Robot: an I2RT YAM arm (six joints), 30 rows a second.
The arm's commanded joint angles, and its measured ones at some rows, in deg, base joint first. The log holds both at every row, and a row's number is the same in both.
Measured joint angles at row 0:
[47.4 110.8 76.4 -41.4 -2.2 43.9]
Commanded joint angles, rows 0 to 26:
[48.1 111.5 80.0 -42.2 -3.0 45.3]
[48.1 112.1 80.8 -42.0 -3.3 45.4]
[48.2 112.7 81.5 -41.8 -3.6 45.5]
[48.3 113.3 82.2 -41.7 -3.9 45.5]
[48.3 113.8 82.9 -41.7 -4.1 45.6]
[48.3 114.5 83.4 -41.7 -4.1 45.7]
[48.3 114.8 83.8 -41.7 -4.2 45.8]
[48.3 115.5 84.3 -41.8 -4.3 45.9]
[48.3 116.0 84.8 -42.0 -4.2 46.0]
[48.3 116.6 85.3 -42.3 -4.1 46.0]
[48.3 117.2 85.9 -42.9 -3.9 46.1]
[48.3 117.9 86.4 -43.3 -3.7 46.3]
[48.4 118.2 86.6 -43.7 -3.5 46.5]
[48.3 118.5 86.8 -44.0 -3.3 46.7]
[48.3 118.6 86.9 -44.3 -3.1 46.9]
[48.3 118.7 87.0 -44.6 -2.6 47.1]
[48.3 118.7 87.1 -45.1 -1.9 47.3]
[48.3 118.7 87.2 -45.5 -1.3 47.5]
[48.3 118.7 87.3 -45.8 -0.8 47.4]
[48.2 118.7 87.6 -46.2 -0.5 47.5]
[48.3 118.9 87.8 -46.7 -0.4 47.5]
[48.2 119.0 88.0 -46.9 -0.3 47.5]
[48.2 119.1 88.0 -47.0 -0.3 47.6]
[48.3 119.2 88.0 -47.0 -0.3 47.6]
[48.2 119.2 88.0 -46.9 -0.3 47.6]
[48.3 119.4 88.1 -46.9 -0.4 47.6]
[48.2 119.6 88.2 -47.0 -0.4 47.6]
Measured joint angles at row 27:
[48.2 118.6 86.9 -43.9 -1.9 46.9]
